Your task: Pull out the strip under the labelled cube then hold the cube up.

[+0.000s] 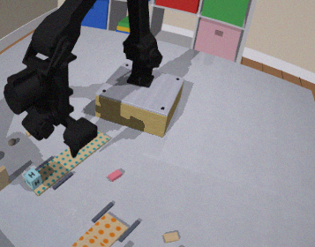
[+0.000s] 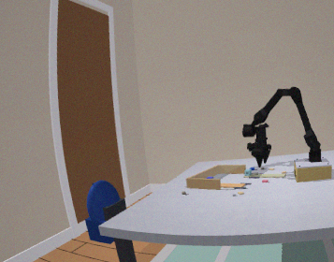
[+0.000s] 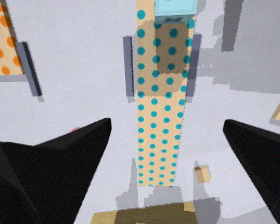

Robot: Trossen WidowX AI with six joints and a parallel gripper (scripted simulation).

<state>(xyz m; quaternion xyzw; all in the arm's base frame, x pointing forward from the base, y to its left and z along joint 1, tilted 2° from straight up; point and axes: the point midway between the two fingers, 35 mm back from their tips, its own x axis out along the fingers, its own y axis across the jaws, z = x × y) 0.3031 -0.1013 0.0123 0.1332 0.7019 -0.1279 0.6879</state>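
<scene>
Now: gripper tip 8 cm short of the teal cube, 4 cm to the left of it and 4 cm above it. The rest, counted from my gripper tip: pink block (13 cm to the left, 6 cm below, 1 cm behind); then dotted strip (6 cm below, 1 cm to the left, 1 cm behind).
</scene>
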